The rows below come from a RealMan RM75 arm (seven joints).
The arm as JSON. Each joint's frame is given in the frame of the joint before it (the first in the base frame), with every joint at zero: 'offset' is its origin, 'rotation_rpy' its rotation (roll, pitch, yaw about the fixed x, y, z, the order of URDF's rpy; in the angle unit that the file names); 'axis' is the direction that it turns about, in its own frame. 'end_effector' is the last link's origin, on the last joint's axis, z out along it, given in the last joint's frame.
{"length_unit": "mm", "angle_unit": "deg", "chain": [
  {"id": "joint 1", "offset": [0.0, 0.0, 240.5], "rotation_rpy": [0.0, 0.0, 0.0], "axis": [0.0, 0.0, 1.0]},
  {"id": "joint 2", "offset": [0.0, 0.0, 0.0], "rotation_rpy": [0.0, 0.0, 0.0], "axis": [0.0, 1.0, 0.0]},
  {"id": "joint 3", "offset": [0.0, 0.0, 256.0], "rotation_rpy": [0.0, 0.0, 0.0], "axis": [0.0, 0.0, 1.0]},
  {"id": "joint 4", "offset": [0.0, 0.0, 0.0], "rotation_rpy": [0.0, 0.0, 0.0], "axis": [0.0, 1.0, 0.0]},
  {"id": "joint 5", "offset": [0.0, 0.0, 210.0], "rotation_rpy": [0.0, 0.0, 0.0], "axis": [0.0, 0.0, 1.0]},
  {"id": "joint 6", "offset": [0.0, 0.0, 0.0], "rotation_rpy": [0.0, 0.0, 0.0], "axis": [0.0, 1.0, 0.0]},
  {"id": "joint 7", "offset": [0.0, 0.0, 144.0], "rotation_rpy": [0.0, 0.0, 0.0], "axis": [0.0, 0.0, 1.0]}
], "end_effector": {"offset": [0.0, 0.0, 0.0], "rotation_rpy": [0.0, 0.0, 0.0]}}
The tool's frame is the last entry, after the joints.
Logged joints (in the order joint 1, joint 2, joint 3, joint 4, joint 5, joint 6, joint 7), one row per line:
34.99, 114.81, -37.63, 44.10, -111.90, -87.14, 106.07
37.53, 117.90, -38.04, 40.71, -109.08, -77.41, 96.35
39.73, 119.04, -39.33, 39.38, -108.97, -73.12, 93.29
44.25, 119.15, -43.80, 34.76, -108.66, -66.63, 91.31
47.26, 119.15, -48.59, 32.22, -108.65, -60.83, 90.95
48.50, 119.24, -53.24, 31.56, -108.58, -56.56, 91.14
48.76, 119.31, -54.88, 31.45, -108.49, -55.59, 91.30
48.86, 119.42, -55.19, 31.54, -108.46, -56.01, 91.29
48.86, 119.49, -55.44, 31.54, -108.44, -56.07, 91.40
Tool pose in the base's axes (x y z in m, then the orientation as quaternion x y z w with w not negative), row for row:
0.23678, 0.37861, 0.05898, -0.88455, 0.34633, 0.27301, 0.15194
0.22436, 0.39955, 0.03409, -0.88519, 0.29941, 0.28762, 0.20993
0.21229, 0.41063, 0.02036, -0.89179, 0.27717, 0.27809, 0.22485
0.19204, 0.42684, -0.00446, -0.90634, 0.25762, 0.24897, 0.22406
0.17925, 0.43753, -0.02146, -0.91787, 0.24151, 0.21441, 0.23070
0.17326, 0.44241, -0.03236, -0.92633, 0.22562, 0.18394, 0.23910
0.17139, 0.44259, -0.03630, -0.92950, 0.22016, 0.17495, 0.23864
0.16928, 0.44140, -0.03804, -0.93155, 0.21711, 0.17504, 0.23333
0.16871, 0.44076, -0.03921, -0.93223, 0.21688, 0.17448, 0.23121
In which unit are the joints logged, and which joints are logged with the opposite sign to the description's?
The joints are logged in degrees. Opposite sign: joint 4.
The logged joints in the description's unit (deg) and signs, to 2 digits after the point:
34.99, 114.81, -37.63, -44.10, -111.90, -87.14, 106.07
37.53, 117.90, -38.04, -40.71, -109.08, -77.41, 96.35
39.73, 119.04, -39.33, -39.38, -108.97, -73.12, 93.29
44.25, 119.15, -43.80, -34.76, -108.66, -66.63, 91.31
47.26, 119.15, -48.59, -32.22, -108.65, -60.83, 90.95
48.50, 119.24, -53.24, -31.56, -108.58, -56.56, 91.14
48.76, 119.31, -54.88, -31.45, -108.49, -55.59, 91.30
48.86, 119.42, -55.19, -31.54, -108.46, -56.01, 91.29
48.86, 119.49, -55.44, -31.54, -108.44, -56.07, 91.40

